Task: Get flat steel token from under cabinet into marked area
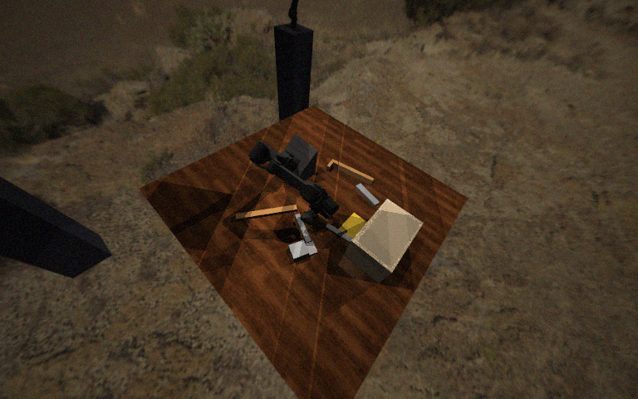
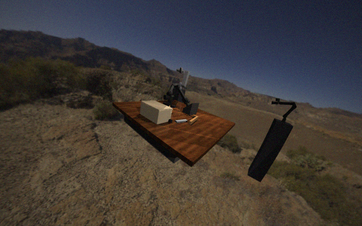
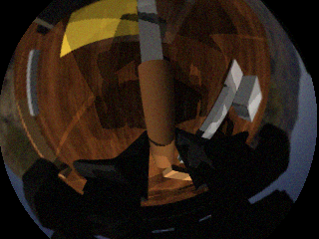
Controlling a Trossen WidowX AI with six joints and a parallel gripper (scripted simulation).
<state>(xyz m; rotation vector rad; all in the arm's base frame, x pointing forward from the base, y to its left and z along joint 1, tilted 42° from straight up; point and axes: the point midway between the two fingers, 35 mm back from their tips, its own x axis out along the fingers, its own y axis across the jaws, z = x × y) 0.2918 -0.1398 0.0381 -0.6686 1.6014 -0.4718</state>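
Now: the grey scraper 11 cm to the right of my gripper tip and 5 cm ahead of it. Round my gripper tip: wooden stick 19 cm behind, 15 cm to the right; grey block 19 cm to the right, 7 cm ahead, 1 cm above; grey bar 32 cm to the left, 11 cm ahead.
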